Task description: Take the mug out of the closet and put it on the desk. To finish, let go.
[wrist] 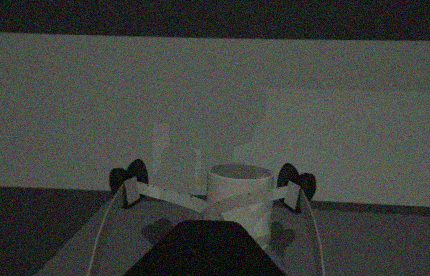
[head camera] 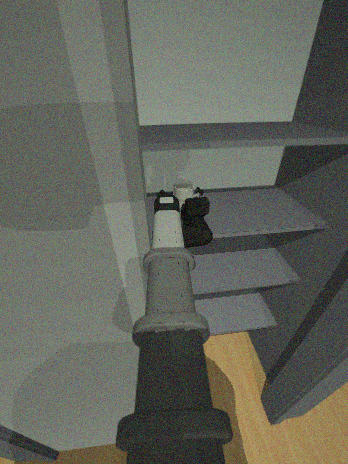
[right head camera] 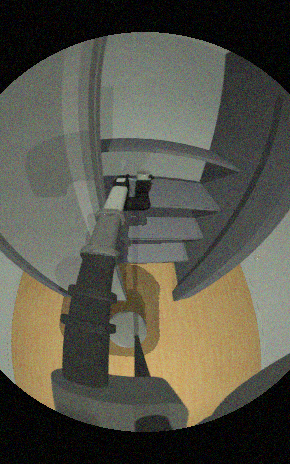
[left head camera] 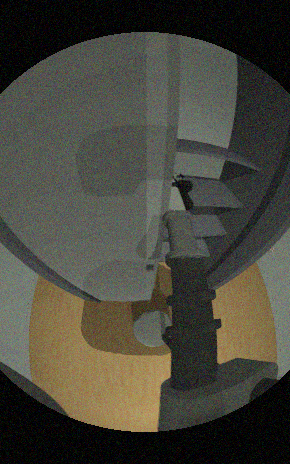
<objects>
same spot on closet shelf: (right head camera: 206, 227) = (head camera: 303, 261)
</objects>
